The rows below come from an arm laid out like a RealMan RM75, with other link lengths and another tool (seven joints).
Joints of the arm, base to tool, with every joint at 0 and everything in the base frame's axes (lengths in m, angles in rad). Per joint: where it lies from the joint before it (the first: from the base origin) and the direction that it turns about. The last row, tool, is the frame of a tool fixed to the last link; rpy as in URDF.
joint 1: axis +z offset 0 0 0.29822
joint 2: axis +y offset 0 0 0
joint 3: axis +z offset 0 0 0.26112
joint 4: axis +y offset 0 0 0
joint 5: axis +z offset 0 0 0.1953
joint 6: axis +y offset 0 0 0
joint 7: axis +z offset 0 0 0.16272
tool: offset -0.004 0.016 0.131 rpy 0 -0.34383 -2.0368
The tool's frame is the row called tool.
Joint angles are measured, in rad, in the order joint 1, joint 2, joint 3, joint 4, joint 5, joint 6, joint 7. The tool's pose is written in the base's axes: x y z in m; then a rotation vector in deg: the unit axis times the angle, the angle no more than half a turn. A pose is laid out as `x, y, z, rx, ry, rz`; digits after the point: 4 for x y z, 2 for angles.
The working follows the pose.
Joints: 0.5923 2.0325 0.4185 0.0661 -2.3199 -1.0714 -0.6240
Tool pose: 0.2576, 0.4688, -0.0696, -49.76, -143.60, -64.21
Where each joint sits with the arm in this pose, in the base's axes (m; each line is computed from the numbers above, not from the rounded line before):
joint 1: 0.0000 0.0000 0.2982
joint 2: 0.0000 0.0000 0.2982
joint 3: 0.1940 0.1305 0.1819
joint 4: 0.1940 0.1305 0.1819
joint 5: 0.3314 0.2293 0.0845
joint 6: 0.3314 0.2293 0.0845
joint 7: 0.2891 0.3661 0.0072
the tool: 0.2576 0.4688 -0.0696

